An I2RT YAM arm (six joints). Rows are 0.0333 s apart.
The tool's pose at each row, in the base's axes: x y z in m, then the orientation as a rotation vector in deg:
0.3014 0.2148 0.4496 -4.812 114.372 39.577
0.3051 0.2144 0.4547 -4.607 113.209 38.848
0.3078 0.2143 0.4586 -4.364 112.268 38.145
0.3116 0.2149 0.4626 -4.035 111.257 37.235
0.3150 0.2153 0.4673 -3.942 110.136 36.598
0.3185 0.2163 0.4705 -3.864 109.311 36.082
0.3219 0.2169 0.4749 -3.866 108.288 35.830
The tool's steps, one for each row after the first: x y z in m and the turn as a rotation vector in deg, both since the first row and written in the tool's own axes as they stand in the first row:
-0.0062 0.0006 0.0009 0.337 -1.253 -0.451
-0.0109 0.0013 0.0016 0.722 -2.304 -0.817
-0.0160 0.0023 0.0035 1.273 -3.472 -1.236
-0.0215 0.0035 0.0047 1.517 -4.641 -1.711
-0.0258 0.0046 0.0068 1.735 -5.510 -2.076
-0.0310 0.0058 0.0082 1.693 -6.507 -2.413

